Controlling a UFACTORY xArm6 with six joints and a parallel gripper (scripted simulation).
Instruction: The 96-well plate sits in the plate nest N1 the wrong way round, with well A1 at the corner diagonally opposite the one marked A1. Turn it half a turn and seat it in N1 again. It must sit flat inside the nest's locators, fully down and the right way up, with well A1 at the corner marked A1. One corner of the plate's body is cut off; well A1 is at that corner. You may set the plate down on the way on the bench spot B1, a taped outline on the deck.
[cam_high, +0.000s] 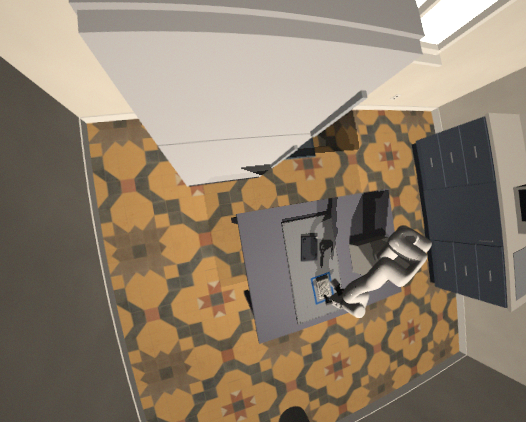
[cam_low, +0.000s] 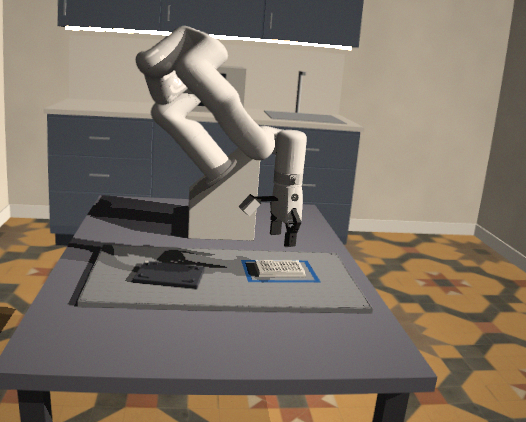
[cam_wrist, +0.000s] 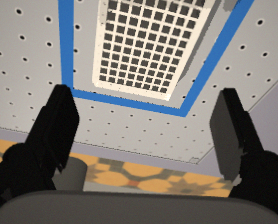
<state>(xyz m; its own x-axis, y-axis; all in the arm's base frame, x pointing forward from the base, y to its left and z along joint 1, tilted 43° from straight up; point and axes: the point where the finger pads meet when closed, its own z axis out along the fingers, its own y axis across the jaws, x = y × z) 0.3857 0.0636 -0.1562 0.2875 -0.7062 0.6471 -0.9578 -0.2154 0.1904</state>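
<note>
My hand is 90 mm above the white 96-well plate. From my hand the other things lie so: dark plate nest N1: 300 mm to the right, 90 mm below, 60 mm ahead; then white tag: 360 mm to the right, 90 mm below.
</note>
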